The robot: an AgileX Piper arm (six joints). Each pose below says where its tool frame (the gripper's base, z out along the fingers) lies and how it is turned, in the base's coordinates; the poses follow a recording.
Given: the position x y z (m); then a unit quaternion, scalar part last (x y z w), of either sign.
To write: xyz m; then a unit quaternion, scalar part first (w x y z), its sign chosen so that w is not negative. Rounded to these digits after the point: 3 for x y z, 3 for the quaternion.
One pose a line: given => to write
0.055, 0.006, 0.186, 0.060, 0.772, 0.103, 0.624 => 0.055, 0.006, 0.186, 0.624, 0.060, 0.772, 0.103
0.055, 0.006, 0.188, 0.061, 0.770, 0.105, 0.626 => 0.055, 0.006, 0.188, 0.626, 0.061, 0.770, 0.105
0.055, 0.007, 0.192, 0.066, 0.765, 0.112, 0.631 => 0.055, 0.007, 0.192, 0.631, 0.066, 0.765, 0.112
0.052, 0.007, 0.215, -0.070, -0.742, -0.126, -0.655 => 0.052, 0.007, 0.215, 0.655, 0.070, 0.742, 0.126
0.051, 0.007, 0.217, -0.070, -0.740, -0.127, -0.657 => 0.051, 0.007, 0.217, 0.657, 0.070, 0.740, 0.127
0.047, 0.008, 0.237, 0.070, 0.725, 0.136, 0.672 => 0.047, 0.008, 0.237, 0.672, 0.070, 0.725, 0.136
